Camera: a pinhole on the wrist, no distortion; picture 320 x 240 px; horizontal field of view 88.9 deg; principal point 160.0 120.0 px. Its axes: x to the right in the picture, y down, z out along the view. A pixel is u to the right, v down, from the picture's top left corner.
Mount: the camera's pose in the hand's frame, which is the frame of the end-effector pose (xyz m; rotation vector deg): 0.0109 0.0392 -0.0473 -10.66 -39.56 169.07
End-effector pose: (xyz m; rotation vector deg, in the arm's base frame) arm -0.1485 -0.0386 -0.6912 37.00 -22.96 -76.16
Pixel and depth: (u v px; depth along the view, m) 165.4 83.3 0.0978
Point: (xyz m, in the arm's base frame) -0.1669 -0.0423 -0.6425
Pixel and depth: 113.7 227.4 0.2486
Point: -0.3778 -0.1160 -0.7555
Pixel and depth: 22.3 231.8 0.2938
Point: -0.4256 -0.2937 -0.7885
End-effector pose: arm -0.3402 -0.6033 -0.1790 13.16 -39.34 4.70
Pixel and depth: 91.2 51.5 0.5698
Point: -0.5583 -0.7684 0.3753
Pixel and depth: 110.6 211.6 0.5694
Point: -0.4096 -1.1830 0.0242
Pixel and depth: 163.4 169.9 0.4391
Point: -0.5288 -0.9325 -0.0620
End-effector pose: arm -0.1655 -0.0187 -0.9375 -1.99 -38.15 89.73
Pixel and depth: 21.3 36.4 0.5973
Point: -0.4858 0.1363 -0.2140
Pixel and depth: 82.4 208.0 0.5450
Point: 0.1230 -0.0133 -0.3923
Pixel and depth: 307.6 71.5 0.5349
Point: -0.2922 -0.6832 -0.7623
